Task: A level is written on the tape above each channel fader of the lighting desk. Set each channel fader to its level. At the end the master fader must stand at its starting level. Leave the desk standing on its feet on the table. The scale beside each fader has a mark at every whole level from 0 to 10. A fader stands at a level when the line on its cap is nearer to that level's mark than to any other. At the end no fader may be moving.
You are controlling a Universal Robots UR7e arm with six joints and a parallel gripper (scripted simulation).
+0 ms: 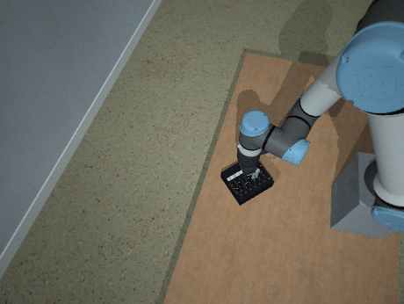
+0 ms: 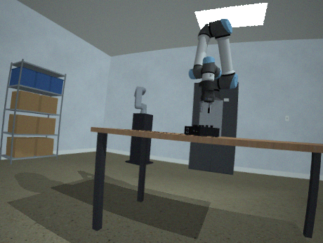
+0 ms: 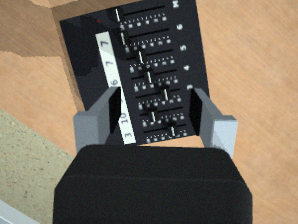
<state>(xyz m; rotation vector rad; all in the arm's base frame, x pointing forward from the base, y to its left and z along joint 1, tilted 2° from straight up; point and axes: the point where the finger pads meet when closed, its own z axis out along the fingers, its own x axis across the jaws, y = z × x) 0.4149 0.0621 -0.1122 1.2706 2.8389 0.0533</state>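
Now: the channel 3 cap 20 mm to the left of my hand and 100 mm below it. The rest, counted from my hand: channel 5 cap 10 mm behind, 30 mm to the right, 100 mm below; then channel 4 cap 10 mm to the right, 100 mm below; then channel 6 cap 10 mm behind, 50 mm to the right, 100 mm below.
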